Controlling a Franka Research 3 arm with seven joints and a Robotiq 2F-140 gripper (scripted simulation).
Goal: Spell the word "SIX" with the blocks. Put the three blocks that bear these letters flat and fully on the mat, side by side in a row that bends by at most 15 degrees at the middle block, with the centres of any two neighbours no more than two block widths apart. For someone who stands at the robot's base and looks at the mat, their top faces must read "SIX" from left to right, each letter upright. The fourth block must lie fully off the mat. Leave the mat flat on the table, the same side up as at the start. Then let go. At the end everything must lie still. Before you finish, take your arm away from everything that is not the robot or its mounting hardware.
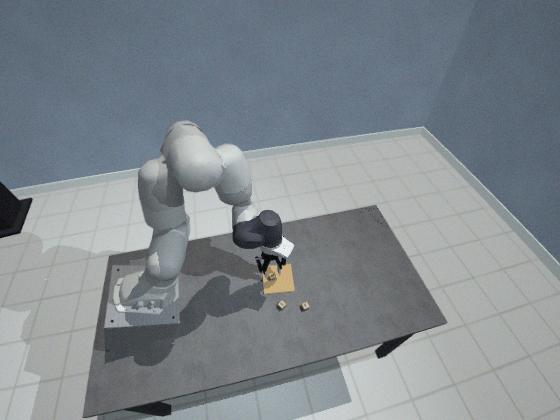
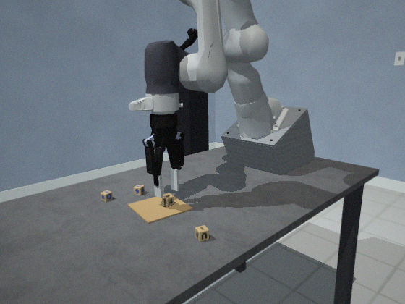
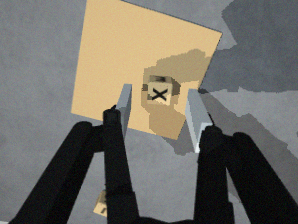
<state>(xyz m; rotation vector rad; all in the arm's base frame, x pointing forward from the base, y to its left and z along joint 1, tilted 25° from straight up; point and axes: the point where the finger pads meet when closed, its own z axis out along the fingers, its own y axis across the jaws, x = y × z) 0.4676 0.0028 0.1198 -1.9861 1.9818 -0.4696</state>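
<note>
My hand is 70 mm above the tan mat, 20 mm short of it and 10 mm to the left of it.
</note>
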